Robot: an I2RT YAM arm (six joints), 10 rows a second.
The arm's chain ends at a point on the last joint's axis. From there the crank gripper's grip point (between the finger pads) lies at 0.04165 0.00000 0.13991 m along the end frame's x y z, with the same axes.
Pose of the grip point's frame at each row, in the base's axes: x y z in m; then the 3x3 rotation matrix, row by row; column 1 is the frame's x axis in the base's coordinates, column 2 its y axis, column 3 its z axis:
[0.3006 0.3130 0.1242], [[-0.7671 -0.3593 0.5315], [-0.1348 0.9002 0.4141], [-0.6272 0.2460 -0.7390]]
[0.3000 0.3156 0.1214], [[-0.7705 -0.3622 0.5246], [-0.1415 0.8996 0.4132], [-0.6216 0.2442 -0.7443]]
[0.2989 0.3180 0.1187], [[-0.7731 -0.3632 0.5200], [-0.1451 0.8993 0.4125], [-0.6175 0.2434 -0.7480]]
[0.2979 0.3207 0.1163], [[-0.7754 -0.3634 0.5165], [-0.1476 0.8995 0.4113], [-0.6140 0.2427 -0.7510]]
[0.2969 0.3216 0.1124], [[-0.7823 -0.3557 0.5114], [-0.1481 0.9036 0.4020], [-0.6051 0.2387 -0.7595]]
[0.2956 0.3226 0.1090], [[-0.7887 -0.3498 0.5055], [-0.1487 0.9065 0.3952], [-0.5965 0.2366 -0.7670]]
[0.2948 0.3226 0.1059], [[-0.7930 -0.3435 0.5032], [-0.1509 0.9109 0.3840], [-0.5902 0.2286 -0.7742]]
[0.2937 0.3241 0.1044], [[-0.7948 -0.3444 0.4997], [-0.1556 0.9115 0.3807], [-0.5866 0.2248 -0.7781]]
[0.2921 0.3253 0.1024], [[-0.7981 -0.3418 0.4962], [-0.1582 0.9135 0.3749], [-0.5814 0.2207 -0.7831]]
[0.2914 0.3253 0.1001], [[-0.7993 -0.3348 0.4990], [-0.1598 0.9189 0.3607], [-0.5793 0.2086 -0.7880]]
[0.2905 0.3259 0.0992], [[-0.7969 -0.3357 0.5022], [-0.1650 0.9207 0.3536], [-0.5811 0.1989 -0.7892]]
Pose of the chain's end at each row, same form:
[0.2582 0.2607 0.2537], [[-0.7671 -0.3593 0.5315], [-0.1348 0.9002 0.4141], [-0.6272 0.2460 -0.7390]]
[0.2587 0.2637 0.2514], [[-0.7705 -0.3622 0.5246], [-0.1415 0.8996 0.4132], [-0.6216 0.2442 -0.7443]]
[0.2583 0.2663 0.2491], [[-0.7731 -0.3632 0.5200], [-0.1451 0.8993 0.4125], [-0.6175 0.2434 -0.7480]]
[0.2579 0.2693 0.2469], [[-0.7754 -0.3634 0.5165], [-0.1476 0.8995 0.4113], [-0.6140 0.2427 -0.7510]]
[0.2579 0.2715 0.2439], [[-0.7823 -0.3557 0.5114], [-0.1481 0.9036 0.4020], [-0.6051 0.2387 -0.7595]]
[0.2577 0.2735 0.2412], [[-0.7887 -0.3498 0.5055], [-0.1487 0.9065 0.3952], [-0.5965 0.2366 -0.7670]]
[0.2574 0.2752 0.2388], [[-0.7930 -0.3435 0.5032], [-0.1509 0.9109 0.3840], [-0.5902 0.2286 -0.7742]]
[0.2569 0.2773 0.2377], [[-0.7948 -0.3444 0.4997], [-0.1556 0.9115 0.3807], [-0.5866 0.2248 -0.7781]]
[0.2559 0.2794 0.2362], [[-0.7981 -0.3418 0.4962], [-0.1582 0.9135 0.3749], [-0.5814 0.2207 -0.7831]]
[0.2549 0.2815 0.2345], [[-0.7993 -0.3348 0.4990], [-0.1598 0.9189 0.3607], [-0.5793 0.2086 -0.7880]]
[0.2534 0.2833 0.2338], [[-0.7969 -0.3357 0.5022], [-0.1650 0.9207 0.3536], [-0.5811 0.1989 -0.7892]]

